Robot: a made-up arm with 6 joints. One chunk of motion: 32 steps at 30 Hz.
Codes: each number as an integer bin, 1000 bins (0 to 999) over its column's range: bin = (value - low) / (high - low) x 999, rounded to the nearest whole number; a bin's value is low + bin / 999 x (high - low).
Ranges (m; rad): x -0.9..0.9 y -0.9..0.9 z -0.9..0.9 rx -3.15..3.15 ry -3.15..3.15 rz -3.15..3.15
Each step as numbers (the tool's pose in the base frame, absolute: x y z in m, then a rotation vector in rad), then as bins.
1 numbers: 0.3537 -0.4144 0.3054 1.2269 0.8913 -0.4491
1 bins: 696 270 669 694 641 428
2 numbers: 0.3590 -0.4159 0.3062 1.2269 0.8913 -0.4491
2 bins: 699 269 669 694 641 428
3 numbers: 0.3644 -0.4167 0.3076 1.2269 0.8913 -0.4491
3 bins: 702 268 670 694 641 428
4 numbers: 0.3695 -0.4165 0.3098 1.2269 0.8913 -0.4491
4 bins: 705 268 671 694 641 428
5 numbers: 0.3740 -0.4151 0.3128 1.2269 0.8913 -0.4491
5 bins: 707 269 673 694 641 428
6 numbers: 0.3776 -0.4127 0.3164 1.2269 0.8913 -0.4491
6 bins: 709 270 675 694 641 428
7 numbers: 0.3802 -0.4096 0.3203 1.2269 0.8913 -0.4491
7 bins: 711 272 677 694 641 428
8 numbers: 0.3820 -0.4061 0.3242 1.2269 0.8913 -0.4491
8 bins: 712 274 679 694 641 428
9 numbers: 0.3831 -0.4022 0.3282 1.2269 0.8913 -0.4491
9 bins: 712 276 682 694 641 428
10 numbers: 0.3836 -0.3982 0.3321 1.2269 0.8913 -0.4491
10 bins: 712 278 684 694 641 428
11 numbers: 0.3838 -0.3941 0.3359 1.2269 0.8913 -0.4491
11 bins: 713 281 686 694 641 428
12 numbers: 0.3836 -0.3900 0.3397 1.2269 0.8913 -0.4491
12 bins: 712 283 688 694 641 428
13 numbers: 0.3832 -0.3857 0.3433 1.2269 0.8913 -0.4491
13 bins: 712 285 690 694 641 428
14 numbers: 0.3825 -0.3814 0.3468 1.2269 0.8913 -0.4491
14 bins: 712 288 692 694 641 428
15 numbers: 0.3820 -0.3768 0.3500 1.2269 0.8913 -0.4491
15 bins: 712 290 694 694 641 428
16 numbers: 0.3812 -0.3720 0.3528 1.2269 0.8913 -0.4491
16 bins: 711 293 695 694 641 428
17 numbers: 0.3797 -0.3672 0.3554 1.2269 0.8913 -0.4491
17 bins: 710 296 697 694 641 428
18 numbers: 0.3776 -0.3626 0.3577 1.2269 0.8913 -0.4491
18 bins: 709 298 698 694 641 428
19 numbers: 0.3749 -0.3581 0.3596 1.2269 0.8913 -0.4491
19 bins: 708 301 699 694 641 428
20 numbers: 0.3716 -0.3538 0.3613 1.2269 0.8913 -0.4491
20 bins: 706 303 700 694 641 428
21 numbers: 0.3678 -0.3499 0.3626 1.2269 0.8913 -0.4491
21 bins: 704 305 701 694 641 428
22 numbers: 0.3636 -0.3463 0.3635 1.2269 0.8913 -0.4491
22 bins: 701 307 701 694 641 428
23 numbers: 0.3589 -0.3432 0.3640 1.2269 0.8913 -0.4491
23 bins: 699 309 702 694 641 428
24 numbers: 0.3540 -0.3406 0.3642 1.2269 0.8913 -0.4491
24 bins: 696 310 702 694 641 428
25 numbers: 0.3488 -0.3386 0.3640 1.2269 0.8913 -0.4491
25 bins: 693 312 702 694 641 428
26 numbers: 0.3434 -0.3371 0.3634 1.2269 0.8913 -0.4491
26 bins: 690 312 701 694 641 428
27 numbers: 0.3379 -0.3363 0.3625 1.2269 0.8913 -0.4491
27 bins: 687 313 701 694 641 428
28 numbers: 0.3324 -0.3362 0.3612 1.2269 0.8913 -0.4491
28 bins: 684 313 700 694 641 428
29 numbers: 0.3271 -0.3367 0.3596 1.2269 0.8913 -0.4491
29 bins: 681 313 699 694 641 428
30 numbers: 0.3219 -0.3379 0.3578 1.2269 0.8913 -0.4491
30 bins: 678 312 698 694 641 428
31 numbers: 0.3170 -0.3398 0.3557 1.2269 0.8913 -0.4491
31 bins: 675 311 697 694 641 428
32 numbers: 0.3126 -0.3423 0.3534 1.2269 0.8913 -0.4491
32 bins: 673 310 696 694 641 428
